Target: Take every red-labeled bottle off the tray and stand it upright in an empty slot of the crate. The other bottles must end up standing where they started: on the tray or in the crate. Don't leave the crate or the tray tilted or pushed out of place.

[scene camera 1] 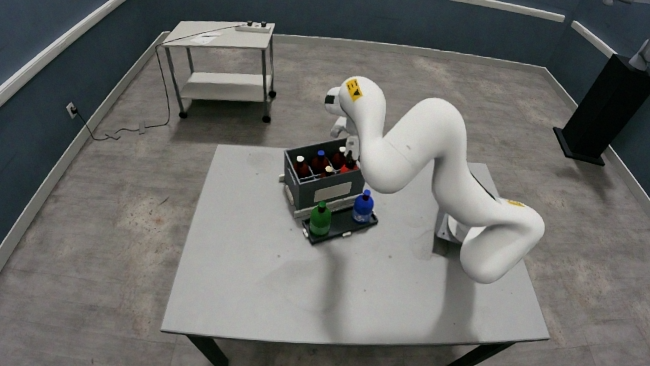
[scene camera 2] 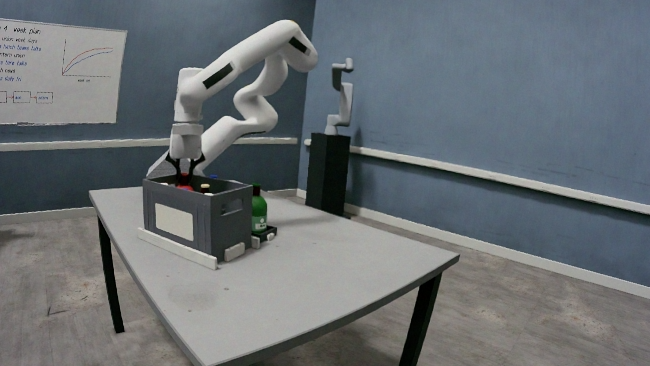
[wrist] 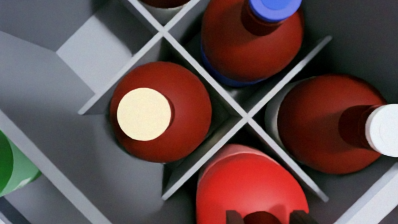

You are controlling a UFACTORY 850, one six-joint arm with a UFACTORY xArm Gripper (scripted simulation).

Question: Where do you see a crate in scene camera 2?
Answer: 196, 220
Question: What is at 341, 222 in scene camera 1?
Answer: A tray.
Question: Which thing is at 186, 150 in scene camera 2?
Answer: My gripper.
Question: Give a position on a crate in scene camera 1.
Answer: At 307, 192
